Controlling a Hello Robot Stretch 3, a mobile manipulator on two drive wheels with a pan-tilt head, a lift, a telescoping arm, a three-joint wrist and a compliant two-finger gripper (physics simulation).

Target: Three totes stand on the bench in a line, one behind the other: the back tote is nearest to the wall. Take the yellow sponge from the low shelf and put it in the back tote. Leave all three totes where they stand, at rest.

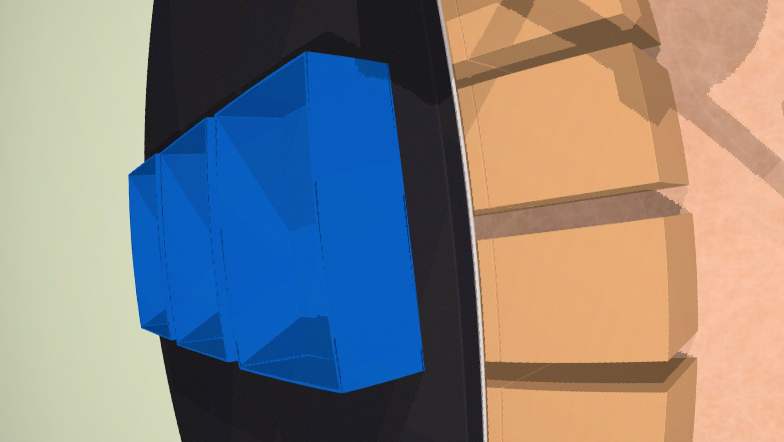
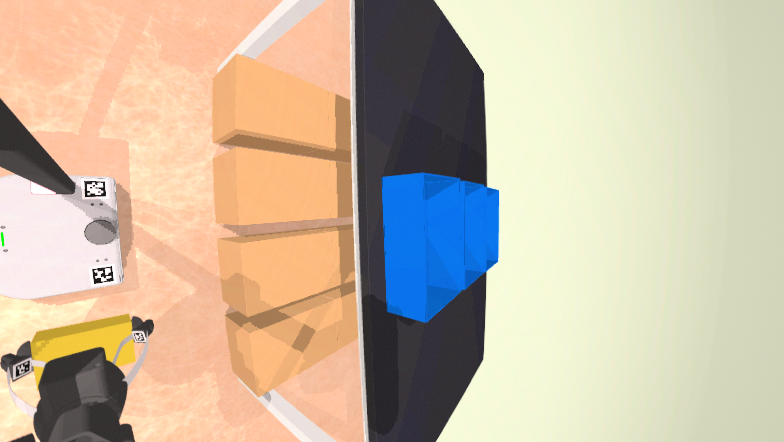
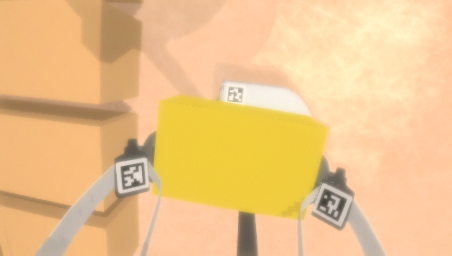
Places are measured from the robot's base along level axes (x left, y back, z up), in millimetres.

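Where they show: gripper, fingertip midpoint: (image 2: 87, 336) (image 3: 235, 157); robot's base, origin of the base link: (image 2: 99, 230).
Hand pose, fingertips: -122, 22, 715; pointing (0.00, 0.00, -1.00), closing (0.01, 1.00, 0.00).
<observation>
Things, the pixels of their top centre, and the offset from my fingertips, as dx, dy, dz. Level surfaces: height alone.
- black bench, its level: dz +199
- back tote, middle of its top: (image 1: 144, 249) (image 2: 493, 227) +85, -1010, +299
- middle tote, middle of its top: (image 1: 184, 244) (image 2: 475, 232) +90, -783, +299
- front tote, middle of its top: (image 1: 260, 231) (image 2: 445, 242) +91, -554, +299
- yellow sponge, middle of its top: (image 3: 235, 164) (image 2: 88, 353) -10, +0, +40
Three blue totes stand in a line on the black bench (image 1: 263, 411) (image 2: 428, 71), open side up. The back tote (image 1: 143, 241) (image 2: 493, 225) is nearest to the wall. The middle tote (image 1: 189, 241) (image 2: 474, 236) stands close in front of it, and the front tote (image 1: 365, 230) (image 2: 405, 241) is nearest to the bench's front edge. No sponge shows in the visible parts of the totes. My gripper (image 2: 81, 343) (image 3: 235, 157) is shut on the yellow sponge (image 2: 87, 336) (image 3: 240, 145), with a fingertip at each end. It holds the sponge off the bench, beside my base.
Several light-brown blocks (image 1: 570, 131) (image 2: 285, 186) (image 3: 50, 150) stand in a row at the bench's front side, partly under its top. My white base (image 2: 49, 236) (image 3: 270, 97) is on the floor, apart from them. The pale wall (image 1: 65, 219) (image 2: 603, 219) rises behind the bench.
</observation>
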